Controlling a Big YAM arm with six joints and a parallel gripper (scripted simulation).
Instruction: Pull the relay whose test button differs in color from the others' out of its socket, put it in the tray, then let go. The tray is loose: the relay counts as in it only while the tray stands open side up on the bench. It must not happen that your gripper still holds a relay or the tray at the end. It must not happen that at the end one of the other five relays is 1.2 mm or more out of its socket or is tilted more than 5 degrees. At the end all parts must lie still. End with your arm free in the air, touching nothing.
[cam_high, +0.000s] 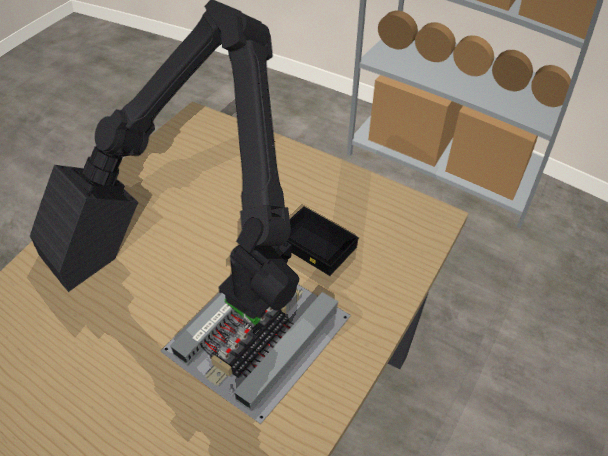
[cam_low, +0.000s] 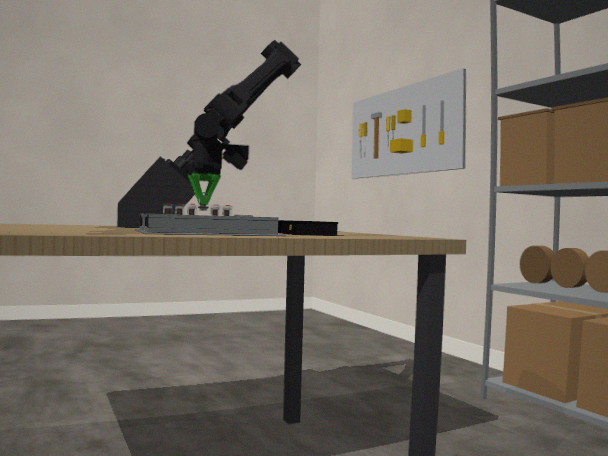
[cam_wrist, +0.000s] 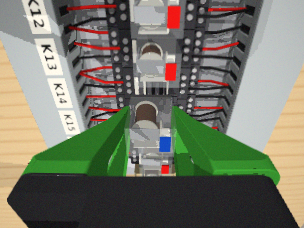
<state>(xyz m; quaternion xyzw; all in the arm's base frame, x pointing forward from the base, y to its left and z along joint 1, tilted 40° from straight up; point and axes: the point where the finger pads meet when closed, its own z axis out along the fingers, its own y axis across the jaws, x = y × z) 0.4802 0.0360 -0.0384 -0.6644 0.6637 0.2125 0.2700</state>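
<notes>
The grey relay is right at my hand. Round my hand: black tray (5 cm behind, 29 cm to the left, 6 cm below).
</notes>
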